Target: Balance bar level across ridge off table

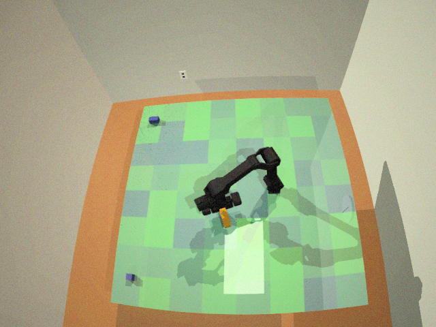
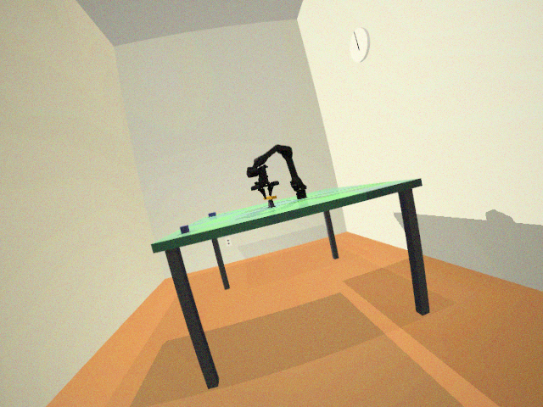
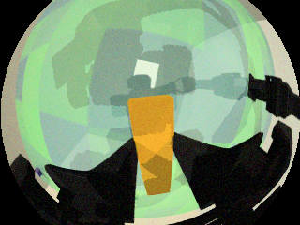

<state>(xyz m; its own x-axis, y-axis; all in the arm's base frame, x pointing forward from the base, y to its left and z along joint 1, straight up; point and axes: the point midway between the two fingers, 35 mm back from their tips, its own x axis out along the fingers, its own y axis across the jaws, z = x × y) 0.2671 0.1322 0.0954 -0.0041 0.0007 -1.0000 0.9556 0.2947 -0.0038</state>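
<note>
Right now my gripper tip is 1 cm past the bar and 3 cm to the right of it. From my gripper tip the other things lie so: blue block: 47 cm ahead, 63 cm to the right, 4 cm below.
</note>
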